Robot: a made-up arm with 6 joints. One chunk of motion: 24 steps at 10 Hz.
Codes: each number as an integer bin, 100 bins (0 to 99) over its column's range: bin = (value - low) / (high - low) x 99, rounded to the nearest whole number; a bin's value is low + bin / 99 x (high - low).
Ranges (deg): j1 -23..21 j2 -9..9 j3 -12..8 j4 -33..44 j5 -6..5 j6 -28..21
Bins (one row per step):
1: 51 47 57 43 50 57
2: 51 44 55 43 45 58
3: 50 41 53 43 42 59
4: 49 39 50 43 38 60
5: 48 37 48 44 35 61
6: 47 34 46 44 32 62
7: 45 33 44 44 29 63
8: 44 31 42 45 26 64
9: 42 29 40 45 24 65
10: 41 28 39 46 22 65
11: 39 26 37 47 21 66
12: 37 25 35 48 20 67
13: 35 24 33 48 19 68
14: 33 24 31 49 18 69
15: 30 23 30 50 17 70
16: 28 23 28 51 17 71
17: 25 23 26 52 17 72
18: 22 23 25 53 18 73
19: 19 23 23 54 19 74
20: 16 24 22 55 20 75
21: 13 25 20 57 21 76
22: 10 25 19 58 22 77
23: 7 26 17 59 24 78
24: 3 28 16 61 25 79
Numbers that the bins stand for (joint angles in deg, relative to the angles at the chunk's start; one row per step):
1: -0.33 -0.45 -0.48 0.44 -0.44 0.21
2: -0.33 -1.00 -0.89 0.44 -1.00 0.71
3: -0.78 -1.55 -1.29 0.44 -1.33 1.20
4: -1.22 -1.91 -1.90 0.44 -1.78 1.70
5: -1.67 -2.27 -2.30 1.22 -2.11 2.19
6: -2.11 -2.82 -2.71 1.22 -2.44 2.69
7: -3.00 -3.00 -3.11 1.22 -2.78 3.18
8: -3.44 -3.36 -3.52 2.00 -3.11 3.68
9: -4.33 -3.73 -3.92 2.00 -3.33 4.17
10: -4.78 -3.91 -4.12 2.78 -3.56 4.17
11: -5.67 -4.27 -4.53 3.56 -3.67 4.67
12: -6.56 -4.45 -4.93 4.33 -3.78 5.16
13: -7.44 -4.64 -5.33 4.33 -3.89 5.66
14: -8.33 -4.64 -5.74 5.11 -4.00 6.15
15: -9.67 -4.82 -5.94 5.89 -4.11 6.65
16: -10.56 -4.82 -6.34 6.67 -4.11 7.14
17: -11.89 -4.82 -6.75 7.44 -4.11 7.64
18: -13.22 -4.82 -6.95 8.22 -4.00 8.13
19: -14.56 -4.82 -7.35 9.00 -3.89 8.63
20: -15.89 -4.64 -7.56 9.78 -3.78 9.12
21: -17.22 -4.45 -7.96 11.33 -3.67 9.62
22: -18.56 -4.45 -8.16 12.11 -3.56 10.11
23: -19.89 -4.27 -8.57 12.89 -3.33 10.61
24: -21.67 -3.91 -8.77 14.44 -3.22 11.10

